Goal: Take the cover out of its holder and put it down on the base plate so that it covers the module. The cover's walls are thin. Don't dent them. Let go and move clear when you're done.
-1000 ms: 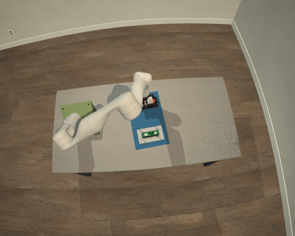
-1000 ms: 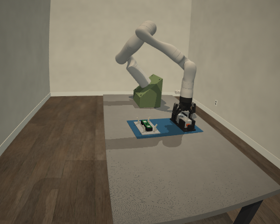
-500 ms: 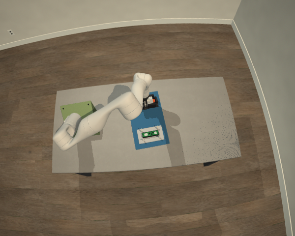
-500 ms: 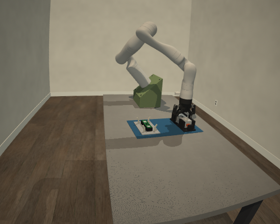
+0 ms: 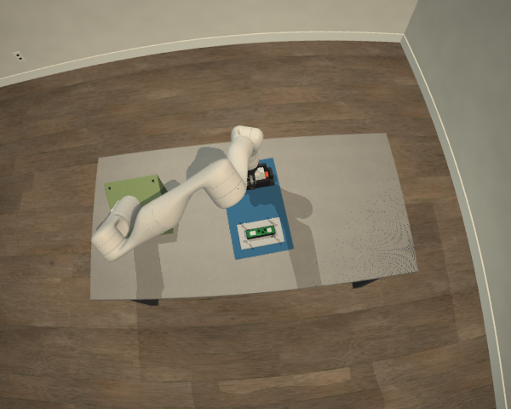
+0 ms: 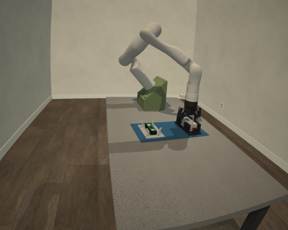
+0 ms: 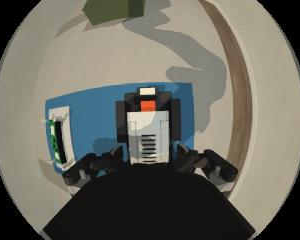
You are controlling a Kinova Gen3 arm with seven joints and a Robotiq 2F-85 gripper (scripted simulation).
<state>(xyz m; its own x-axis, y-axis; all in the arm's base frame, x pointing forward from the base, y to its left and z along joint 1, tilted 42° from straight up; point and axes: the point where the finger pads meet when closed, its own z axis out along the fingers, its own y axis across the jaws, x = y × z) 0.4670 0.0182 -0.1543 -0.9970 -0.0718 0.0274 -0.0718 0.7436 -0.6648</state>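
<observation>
Now: hand right at the white cover.
</observation>
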